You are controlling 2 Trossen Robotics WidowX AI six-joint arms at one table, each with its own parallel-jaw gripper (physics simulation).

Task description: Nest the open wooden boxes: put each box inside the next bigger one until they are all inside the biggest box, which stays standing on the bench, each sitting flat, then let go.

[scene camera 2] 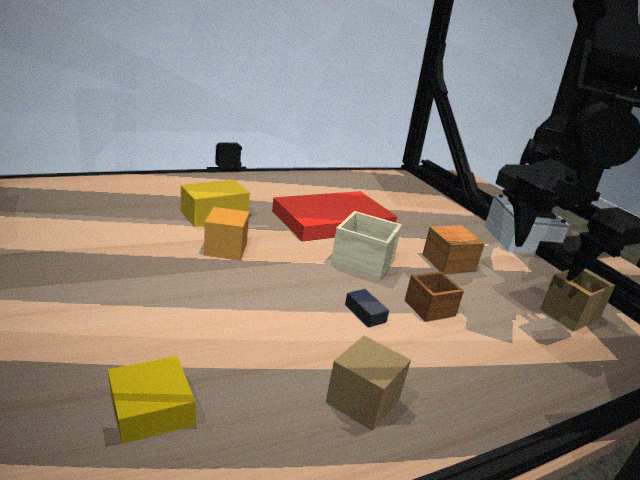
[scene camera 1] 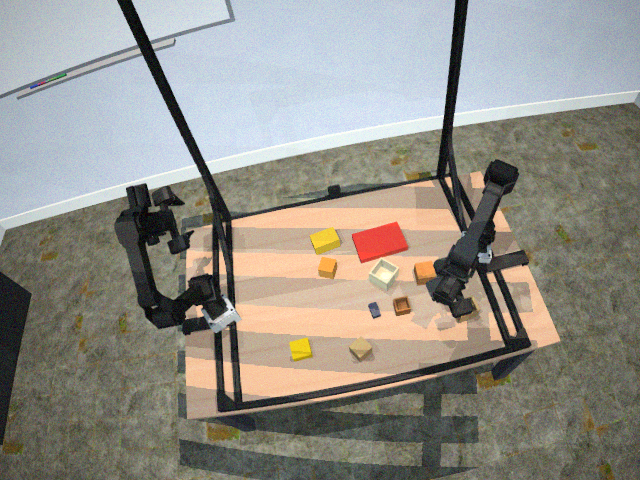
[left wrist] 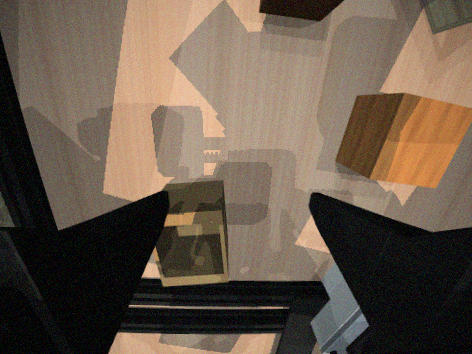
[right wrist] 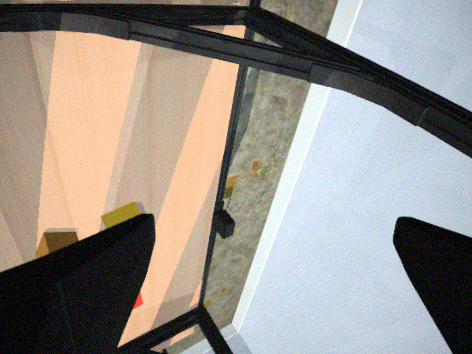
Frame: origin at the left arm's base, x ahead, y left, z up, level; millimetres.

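Seen in the pictures: left gripper, fingertip midpoint: (scene camera 2: 543, 262) (left wrist: 240, 199); right gripper, fingertip midpoint: (scene camera 1: 188, 217) (right wrist: 275, 228); right arm's base, link origin: (scene camera 1: 217, 309).
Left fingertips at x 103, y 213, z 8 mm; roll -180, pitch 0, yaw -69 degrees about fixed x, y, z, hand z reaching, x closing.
Observation:
Pixels of each thing's middle, then the offset from my left fingertips to it.
- brown open box, body centre: (scene camera 2: 433, 295) (scene camera 1: 401, 306) dx +144, dy +13, dz -50 mm
- olive-tan open box, body centre: (left wrist: 195, 229) (scene camera 2: 577, 297) (scene camera 1: 465, 309) dx -63, dy +15, dz -42 mm
- wood-brown block, body centre: (left wrist: 394, 139) (scene camera 2: 452, 249) (scene camera 1: 424, 273) dx +75, dy -110, dz -45 mm
- Navy, body centre: (scene camera 2: 366, 307) (scene camera 1: 374, 310) dx +231, dy +30, dz -60 mm
- red slab, body centre: (scene camera 2: 334, 213) (scene camera 1: 379, 242) dx +236, dy -230, dz -57 mm
The biggest open box, pale green (scene camera 1: 377, 279) (scene camera 2: 359, 253) (left wrist: 452, 16), stands upright mid-table. The brown open box (scene camera 1: 402, 312) (scene camera 2: 428, 302) (left wrist: 299, 7) stands apart from it, nearer the front. The olive-tan open box (scene camera 1: 475, 309) (scene camera 2: 578, 304) (left wrist: 200, 192) stands at the right, partly hidden by the left gripper in scene camera 1. My left gripper (scene camera 2: 546, 261) (left wrist: 240, 199) is open and empty above the table; one finger overlaps the olive-tan box in view. My right gripper (scene camera 1: 185, 218) (right wrist: 275, 228) is open and empty, beyond the table's left edge.
A wood-brown block (scene camera 1: 424, 272) (scene camera 2: 451, 253) (left wrist: 412, 145) is near the left gripper. Navy (scene camera 1: 374, 310) (scene camera 2: 366, 307), tan (scene camera 1: 360, 348) (scene camera 2: 369, 379), orange (scene camera 1: 327, 267) (scene camera 2: 225, 235) and two yellow blocks stand around, plus a red slab (scene camera 1: 379, 241) (scene camera 2: 330, 210). Black frame bars border the table.

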